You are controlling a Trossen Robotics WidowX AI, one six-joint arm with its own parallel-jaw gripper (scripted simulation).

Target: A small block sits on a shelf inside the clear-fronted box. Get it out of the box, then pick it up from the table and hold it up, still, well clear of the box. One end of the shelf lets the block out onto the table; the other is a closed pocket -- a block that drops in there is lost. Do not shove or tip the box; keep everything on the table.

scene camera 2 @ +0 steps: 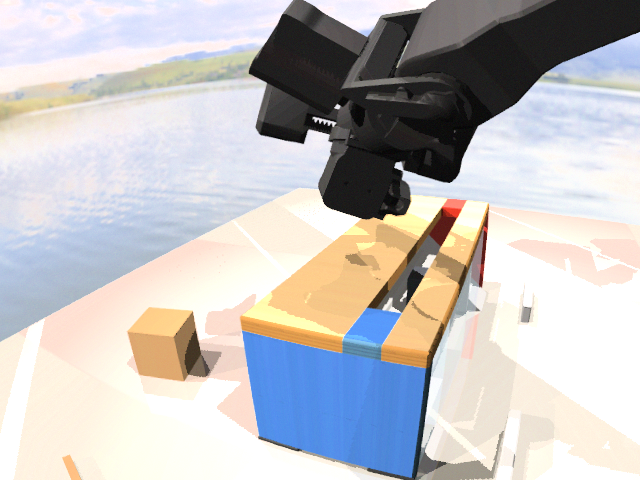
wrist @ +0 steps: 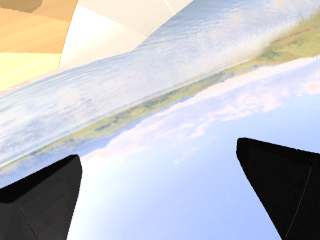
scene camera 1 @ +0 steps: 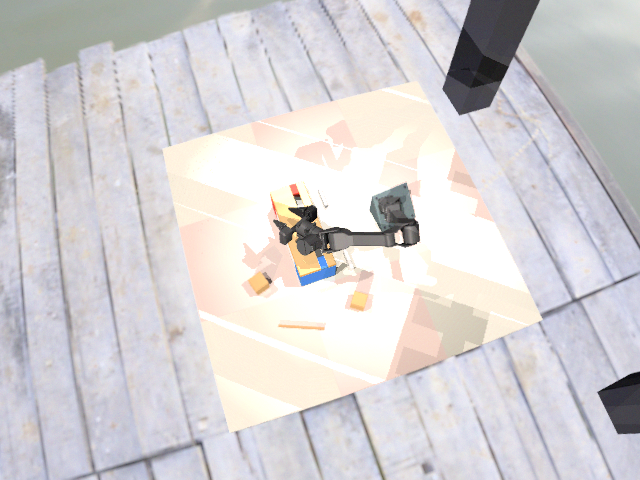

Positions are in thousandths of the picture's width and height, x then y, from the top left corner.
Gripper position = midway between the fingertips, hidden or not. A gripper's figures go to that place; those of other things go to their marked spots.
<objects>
My gripper (scene camera 2: 543, 274): 0.50 m from the lens. A box (scene camera 2: 530, 764) is 0.33 m from the lens.
</objects>
